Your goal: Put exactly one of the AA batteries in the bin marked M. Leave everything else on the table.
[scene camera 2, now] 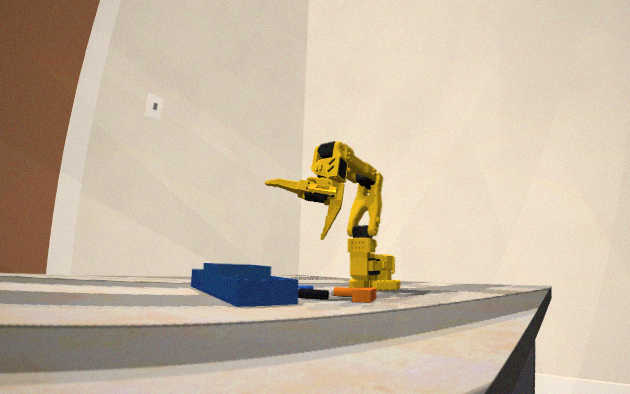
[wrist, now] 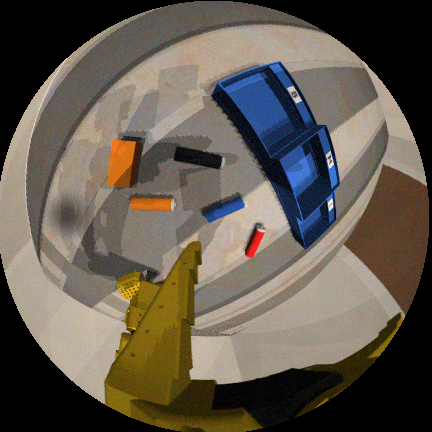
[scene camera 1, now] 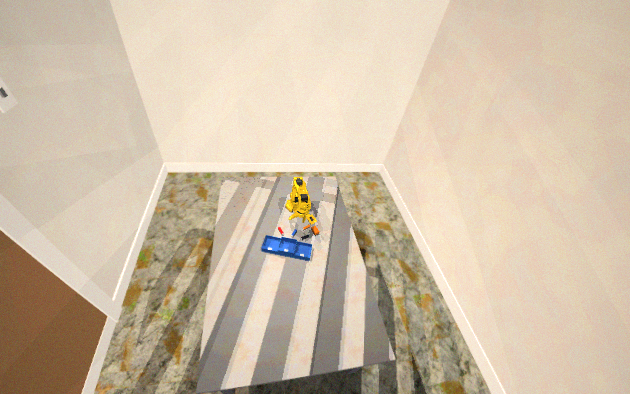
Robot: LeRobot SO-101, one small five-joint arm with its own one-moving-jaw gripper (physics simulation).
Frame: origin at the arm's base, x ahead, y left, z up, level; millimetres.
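Seen in the pictures: hand at its tool point: [scene camera 2: 320, 236] [wrist: 200, 249] [scene camera 1: 302, 222]; arm's base at its link origin: [wrist: 148, 283] [scene camera 1: 294, 208].
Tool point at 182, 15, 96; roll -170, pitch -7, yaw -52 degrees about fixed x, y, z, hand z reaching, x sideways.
Pixels of each thing's top centre, then the offset from my tool point to it, as dx, dy, dz. "spot": a spot on its surface instead. Level surfaces: height alone.
- M bin at its top centre: [wrist: 318, 173] [scene camera 2: 236, 264] [scene camera 1: 287, 244] +102, -88, -50
- orange rectangular block at its top centre: [wrist: 119, 164] [scene camera 2: 364, 288] [scene camera 1: 315, 229] -8, +81, -79
- blue tray at a spot on its surface: [scene camera 2: 267, 292] spot: +142, +31, -80
- B-marked compartment at a spot on its surface: [wrist: 257, 102] spot: +124, +1, -90
- third compartment at a spot on its surface: [wrist: 315, 227] spot: +65, -208, -83
- table at its surface level: dz -97
My gripper [scene camera 1: 303, 218] [scene camera 2: 295, 210] is fully open and empty, high above the table; one notched jaw shows large at lower left in the wrist view. Four cylindrical batteries lie apart: black [scene camera 1: 305, 237] [scene camera 2: 315, 294] [wrist: 198, 157], orange [scene camera 1: 306, 227] [scene camera 2: 342, 291] [wrist: 152, 204], blue [scene camera 1: 294, 233] [wrist: 224, 209] and smaller red [scene camera 1: 281, 231] [wrist: 255, 241]. In the wrist view, the blue battery lies a little past the jaw tip, up and to its right. The M bin [wrist: 320, 197] [scene camera 1: 287, 245] is the raised middle compartment of the blue tray; no battery shows inside.
An orange rectangular block [scene camera 1: 315, 230] [scene camera 2: 364, 295] [wrist: 122, 163] lies beside the orange battery. The blue tray [scene camera 2: 267, 292] has a B-marked compartment [wrist: 257, 102] on one side of M and a third compartment [wrist: 315, 227], its label unreadable, on the other. Shadows stripe the table [scene camera 1: 270, 320].
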